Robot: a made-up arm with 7 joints. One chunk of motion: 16 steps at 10 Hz.
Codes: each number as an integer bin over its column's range. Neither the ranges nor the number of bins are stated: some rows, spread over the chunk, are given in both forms.
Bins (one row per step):
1: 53 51 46 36 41 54
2: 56 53 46 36 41 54
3: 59 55 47 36 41 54
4: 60 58 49 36 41 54
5: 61 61 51 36 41 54
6: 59 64 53 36 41 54
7: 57 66 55 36 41 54
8: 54 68 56 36 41 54
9: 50 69 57 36 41 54
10: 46 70 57 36 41 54
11: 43 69 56 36 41 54
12: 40 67 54 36 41 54
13: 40 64 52 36 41 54
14: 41 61 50 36 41 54
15: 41 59 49 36 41 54
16: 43 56 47 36 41 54
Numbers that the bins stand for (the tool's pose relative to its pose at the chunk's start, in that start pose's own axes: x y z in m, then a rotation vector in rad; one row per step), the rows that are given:
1: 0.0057 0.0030 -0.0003 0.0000 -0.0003 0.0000
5: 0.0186 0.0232 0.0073 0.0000 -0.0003 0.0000
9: 0.0008 0.0394 0.0164 0.0000 -0.0003 0.0000
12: -0.0154 0.0354 0.0118 0.0000 -0.0003 0.0000
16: -0.0105 0.0131 0.0012 0.0000 -0.0003 0.0000
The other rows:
2: 0.0105 0.0071 -0.0003 0.0000 -0.0003 0.0000
3: 0.0154 0.0111 0.0012 0.0000 -0.0003 0.0000
4: 0.0170 0.0172 0.0042 0.0000 -0.0003 0.0000
6: 0.0154 0.0293 0.0103 0.0000 -0.0003 0.0000
7: 0.0121 0.0333 0.0133 0.0000 -0.0003 0.0000
8: 0.0073 0.0374 0.0148 0.0000 -0.0003 0.0000
10: -0.0057 0.0414 0.0164 0.0000 -0.0003 0.0000
11: -0.0105 0.0394 0.0148 0.0000 -0.0003 0.0000
13: -0.0154 0.0293 0.0088 0.0000 -0.0003 0.0000
14: -0.0137 0.0232 0.0058 0.0000 -0.0003 0.0000
15: -0.0137 0.0192 0.0042 0.0000 -0.0003 0.0000

